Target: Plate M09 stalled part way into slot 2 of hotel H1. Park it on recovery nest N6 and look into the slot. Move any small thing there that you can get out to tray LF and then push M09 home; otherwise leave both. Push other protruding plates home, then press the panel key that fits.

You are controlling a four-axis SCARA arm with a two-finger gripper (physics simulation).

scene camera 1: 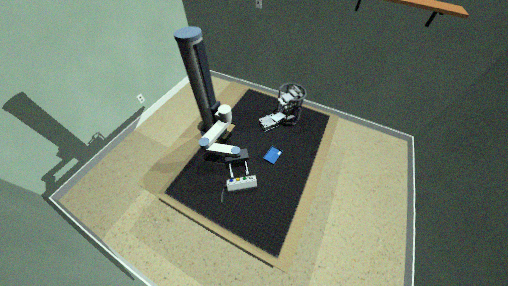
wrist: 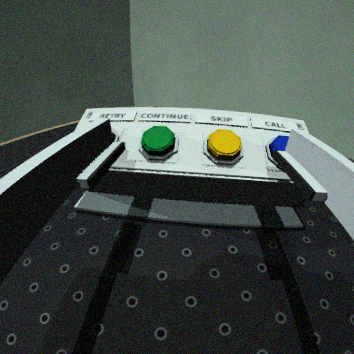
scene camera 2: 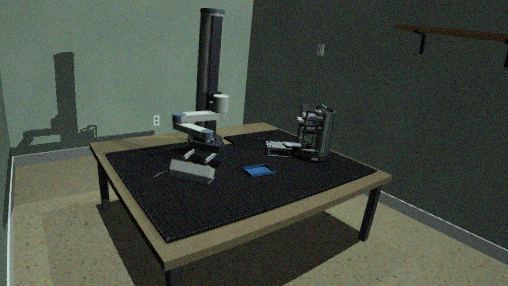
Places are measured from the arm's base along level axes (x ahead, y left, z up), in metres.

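Pixels of known places: gripper, between the fingertips: (scene camera 1: 240,176) (wrist: 200,135) (scene camera 2: 194,159).
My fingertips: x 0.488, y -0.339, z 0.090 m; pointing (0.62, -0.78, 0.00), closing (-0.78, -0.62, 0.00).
Observation:
Ahead of a thing's pixels: the offset from my fingertips to its top centre. "pt": to the spot under its first point.
My gripper (scene camera 1: 240,174) (scene camera 2: 197,160) (wrist: 200,135) is open with nothing between its fingers, low at the key panel {dx +0.030, dy -0.030, dz +0.006 m} (scene camera 1: 242,183) (scene camera 2: 192,172) (wrist: 191,151). In the wrist view the green CONTINUE key {dx +0.037, dy +0.003, dz -0.003 m} (wrist: 158,139) and yellow SKIP key {dx -0.003, dy -0.027, dz -0.003 m} (wrist: 224,143) show between the fingers. The right finger partly covers the blue CALL key {dx -0.043, dy -0.057, dz -0.003 m} (wrist: 279,143); the left finger hides most of the RETRY key. The hotel {dx +0.086, dy +0.811, dz +0.264 m} (scene camera 1: 304,94) (scene camera 2: 327,131) holds pale plates at several heights. A low pale nest {dx -0.042, dy +0.634, dz -0.008 m} (scene camera 1: 269,122) (scene camera 2: 278,148) stands beside it. Plate marks and slot contents are too small to read.
A blue tray {dx +0.134, dy +0.328, dz -0.060 m} (scene camera 1: 272,156) (scene camera 2: 259,171) lies between panel and hotel, with a small pale patch at one end; its label is unreadable. The arm's column (scene camera 1: 197,75) (scene camera 2: 209,60) stands at the table's back edge. A cable {pt dx -0.061, dy -0.171, dz -0.074 m} (scene camera 1: 222,195) (scene camera 2: 160,174) lies beside the panel.

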